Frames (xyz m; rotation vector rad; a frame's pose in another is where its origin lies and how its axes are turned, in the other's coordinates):
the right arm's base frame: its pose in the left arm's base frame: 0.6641 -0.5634 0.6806 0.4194 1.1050 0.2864
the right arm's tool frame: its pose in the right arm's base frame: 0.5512 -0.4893 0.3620 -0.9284 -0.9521 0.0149
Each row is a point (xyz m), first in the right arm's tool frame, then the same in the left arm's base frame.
Working: the right arm's tool frame: its pose in the left arm's base frame: 1.2339 -0.8290 0.1524 -0.2747 -0.0271 0.5031

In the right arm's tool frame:
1: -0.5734 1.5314 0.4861
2: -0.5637 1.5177 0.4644
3: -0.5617 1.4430 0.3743
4: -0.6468 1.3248 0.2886
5: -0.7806 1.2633 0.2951
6: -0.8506 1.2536 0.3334
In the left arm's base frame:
1: -0.0371 0.3057 0.2362
2: -0.0201 0.2934 0.2185
3: 0.0253 0.2088 0.1516
4: 0.0145 0.0469 0.1041
5: -0.0744 -0.0673 0.1323
6: -0.1347 -0.0993 0.1747

